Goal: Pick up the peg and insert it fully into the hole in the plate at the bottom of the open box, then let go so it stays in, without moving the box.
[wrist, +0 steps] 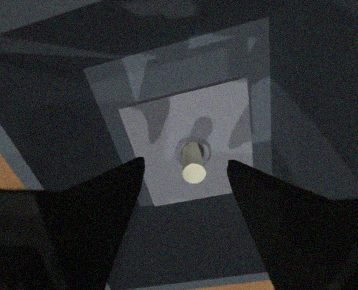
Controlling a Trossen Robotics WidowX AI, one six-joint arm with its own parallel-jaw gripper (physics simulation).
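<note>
The pale peg stands up from the hole area of the light grey plate, leaning slightly, with its round top facing the camera. The plate lies on the bottom of the dark open box. A sliver of dark hole shows to the right of the peg's lower part; how deep the peg sits cannot be told. My gripper is open and empty. Its two black fingertips are on the left and right of the peg in the view, apart from it.
The dark box walls surround the plate on all sides. Part of the box's rim shows at the lower edge of the view. Orange-brown table shows at the left edge and at the bottom, outside the box. Shadows fall on the plate.
</note>
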